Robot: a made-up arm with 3 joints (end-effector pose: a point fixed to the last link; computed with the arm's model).
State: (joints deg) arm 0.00 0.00 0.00
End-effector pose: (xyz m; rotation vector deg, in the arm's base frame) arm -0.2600 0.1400 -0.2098 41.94 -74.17 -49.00
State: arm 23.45 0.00 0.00
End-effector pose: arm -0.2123 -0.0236 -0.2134 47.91 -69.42 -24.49
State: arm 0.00 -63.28 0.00
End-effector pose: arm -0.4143 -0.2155 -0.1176 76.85 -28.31 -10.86
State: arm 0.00 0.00 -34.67
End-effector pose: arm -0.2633 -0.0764 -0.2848 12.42 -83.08 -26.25
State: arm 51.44 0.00 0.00
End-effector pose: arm -0.0843 -0.1775 -0.1800 52.88 -61.31 4.46
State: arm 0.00 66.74 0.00
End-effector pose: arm 0.1459 0.1360 -0.3086 -12.84 -111.56 -83.50
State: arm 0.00 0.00 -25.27
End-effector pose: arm -0.2614 -0.0138 -0.2777 20.45 -81.23 -32.55
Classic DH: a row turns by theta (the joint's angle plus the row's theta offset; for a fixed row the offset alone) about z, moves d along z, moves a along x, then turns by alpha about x. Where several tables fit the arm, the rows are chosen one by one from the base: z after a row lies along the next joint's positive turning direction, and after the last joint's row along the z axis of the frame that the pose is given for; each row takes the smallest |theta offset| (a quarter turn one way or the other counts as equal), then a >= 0, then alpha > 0; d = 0 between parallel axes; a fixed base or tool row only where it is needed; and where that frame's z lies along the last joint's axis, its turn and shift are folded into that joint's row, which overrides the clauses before.
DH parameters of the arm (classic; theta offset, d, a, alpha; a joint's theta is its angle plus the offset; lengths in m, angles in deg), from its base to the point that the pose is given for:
base (fixed): -71.21 0.3198 -0.111 25.01
joint 1: 5.58 -0.0434 0.2293 139.15
joint 2: 27.46 0.1724 -0.0241 107.05
joint 3: 17.72 -1.9169 -0.1815 167.98
tool (fixed): 38.93 -1.6272 0 0

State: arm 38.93 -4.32 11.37
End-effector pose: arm -0.2034 -0.0883 -0.1531 59.69 -54.89 -13.59
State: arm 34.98 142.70 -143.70
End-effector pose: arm -0.0029 0.2966 -0.0548 -140.23 10.52 -43.90
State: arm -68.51 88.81 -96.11
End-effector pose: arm -0.1305 0.5306 -0.0266 -104.43 34.77 -67.84
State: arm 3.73 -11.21 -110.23
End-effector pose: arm -0.1935 -0.5257 -0.0021 -40.19 -88.36 37.00
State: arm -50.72 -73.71 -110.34
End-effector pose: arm -0.3202 -0.2905 -0.3063 -2.47 -97.62 13.74
